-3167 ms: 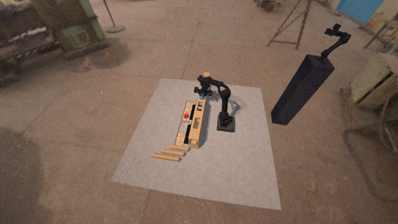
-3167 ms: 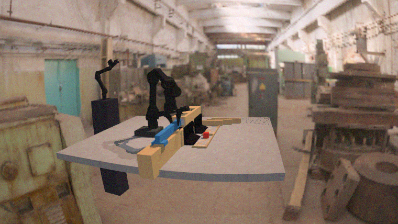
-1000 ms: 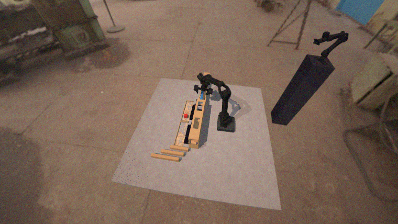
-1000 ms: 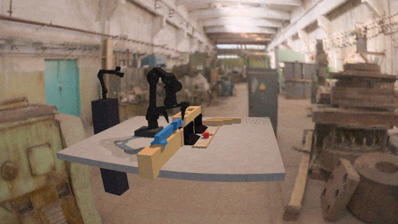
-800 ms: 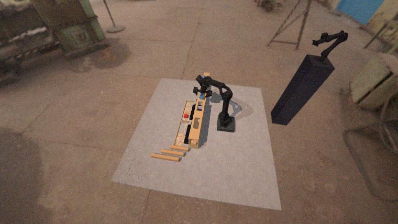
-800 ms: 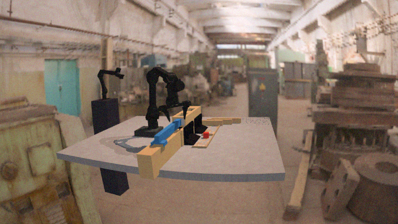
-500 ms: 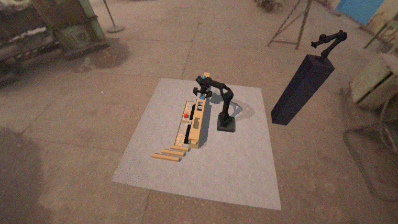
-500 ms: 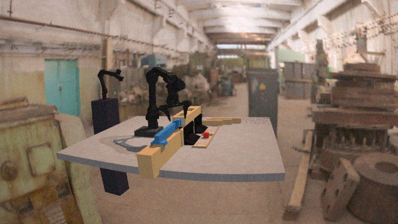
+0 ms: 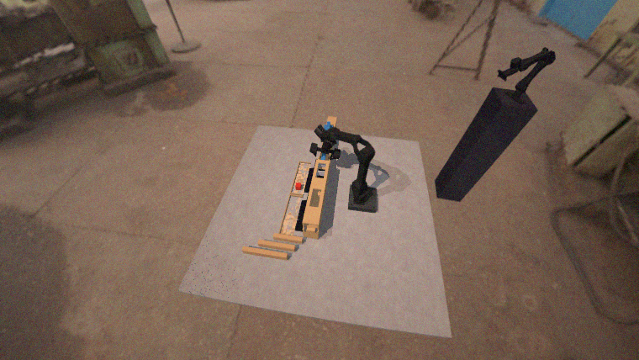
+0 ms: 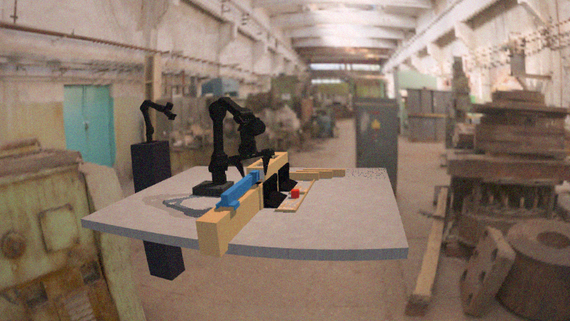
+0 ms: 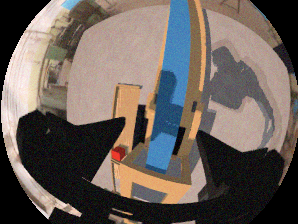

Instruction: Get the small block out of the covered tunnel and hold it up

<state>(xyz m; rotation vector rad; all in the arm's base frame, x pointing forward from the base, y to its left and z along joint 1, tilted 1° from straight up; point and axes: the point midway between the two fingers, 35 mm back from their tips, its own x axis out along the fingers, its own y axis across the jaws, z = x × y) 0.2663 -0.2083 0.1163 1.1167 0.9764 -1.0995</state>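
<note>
Right now my gripper tip is 6 cm above the covered tunnel, 3 cm to the right of it and 2 cm short of it. The rest, counted from my gripper tip: red block 18 cm to the left, 12 cm ahead, 11 cm below.
</note>
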